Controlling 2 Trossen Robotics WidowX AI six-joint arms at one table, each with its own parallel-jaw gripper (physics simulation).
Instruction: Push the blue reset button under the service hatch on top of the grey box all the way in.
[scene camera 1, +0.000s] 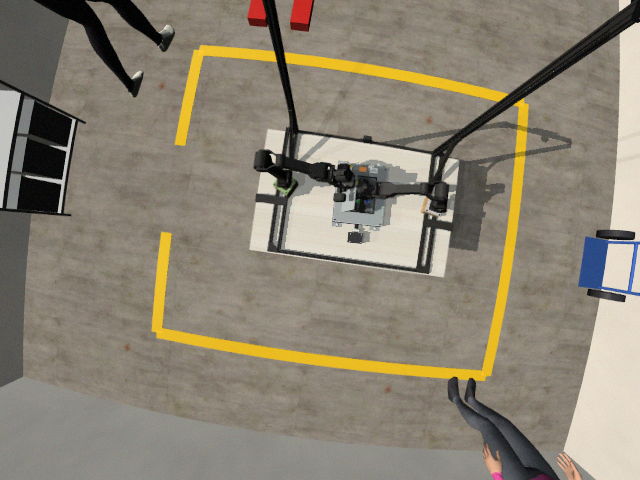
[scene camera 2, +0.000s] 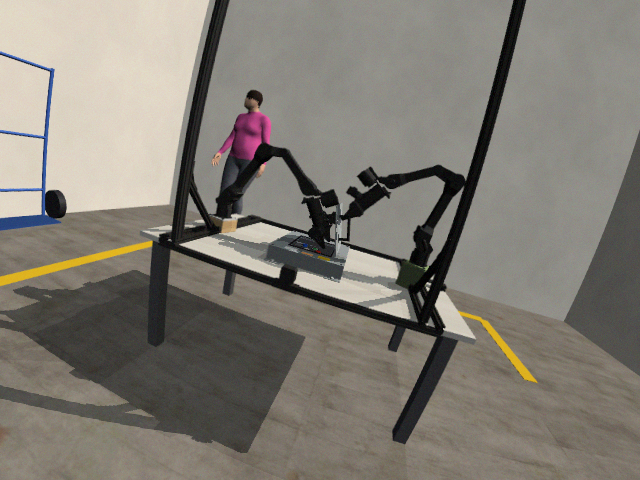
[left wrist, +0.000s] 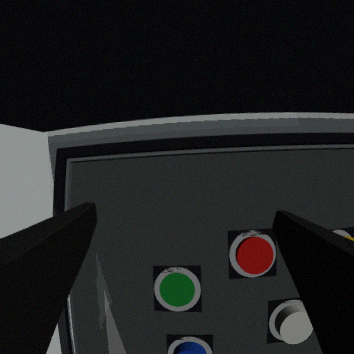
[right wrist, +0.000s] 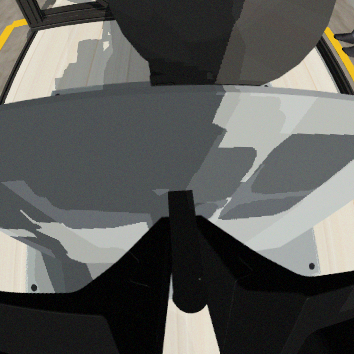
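The blue button (left wrist: 190, 347) (scene camera 2: 305, 245) is cut by the lower edge of the left wrist view; how deep it sits cannot be told. It lies in the dark recess on top of the grey box (scene camera 1: 355, 219) (scene camera 2: 330, 269). The service hatch (scene camera 2: 338, 224) (right wrist: 120, 150) stands upright, open. My left gripper (left wrist: 187, 216) (scene camera 2: 321, 244) is open and empty above the recess, its fingertips beyond the blue button in the left wrist view. My right gripper (right wrist: 180, 224) (scene camera 2: 345, 216) is shut on the hatch's black handle (right wrist: 187, 260).
A green button (left wrist: 177, 289), a red button (left wrist: 255, 255) and a white button (left wrist: 296, 327) sit near the blue one. A yellow one is partly behind a finger. A wooden block (scene camera 2: 227, 224) and a green block (scene camera 2: 409, 274) stand by the arm bases. Black beams edge the table.
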